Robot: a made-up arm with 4 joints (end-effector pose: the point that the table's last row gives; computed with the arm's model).
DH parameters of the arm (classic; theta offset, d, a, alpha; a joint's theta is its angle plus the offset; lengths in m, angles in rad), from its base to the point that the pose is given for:
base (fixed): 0 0 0 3.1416
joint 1: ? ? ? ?
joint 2: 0 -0.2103 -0.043 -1.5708
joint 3: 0 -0.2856 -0.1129 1.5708
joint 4: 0 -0.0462 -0.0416 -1.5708
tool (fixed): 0 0.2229 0 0
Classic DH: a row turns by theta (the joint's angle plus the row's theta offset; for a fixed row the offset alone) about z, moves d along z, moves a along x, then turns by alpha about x.
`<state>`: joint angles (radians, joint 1 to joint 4).
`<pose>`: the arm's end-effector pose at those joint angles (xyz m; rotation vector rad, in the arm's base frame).
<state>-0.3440 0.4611 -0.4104 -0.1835</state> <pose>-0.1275 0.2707 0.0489 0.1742 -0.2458 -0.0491</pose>
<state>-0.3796 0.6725 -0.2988 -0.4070</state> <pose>-0.0731 0.2647 0.0526 0.2005 -0.2292 0.1196</pose>
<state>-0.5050 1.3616 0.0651 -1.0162</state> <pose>0.0420 0.3203 0.1395 0.0278 -0.3536 0.5241</pose>
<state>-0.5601 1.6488 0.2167 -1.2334</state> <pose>0.0494 0.3537 0.2008 -0.0950 -0.4640 0.5780</pose>
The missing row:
joint 1: 0 -0.1587 0.06 -1.5708
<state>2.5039 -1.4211 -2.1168 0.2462</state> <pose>0.2190 -0.2904 0.0437 -0.1392 -1.7427 1.4261</pose>
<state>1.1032 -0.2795 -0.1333 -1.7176</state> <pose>0.2406 0.0582 -0.1285 1.1879 1.7221 -0.8115</pose>
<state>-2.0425 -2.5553 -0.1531 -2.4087</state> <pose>-0.1282 -0.2895 0.4946 1.3595 -0.8156 1.8468</pose>
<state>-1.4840 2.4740 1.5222 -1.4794</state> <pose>-0.2936 0.2911 0.2825 -0.5302 -1.5493 0.5203</pose>
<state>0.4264 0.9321 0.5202 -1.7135</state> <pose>0.4011 0.1548 0.0203 -0.3447 0.8575 -0.2648</pose>
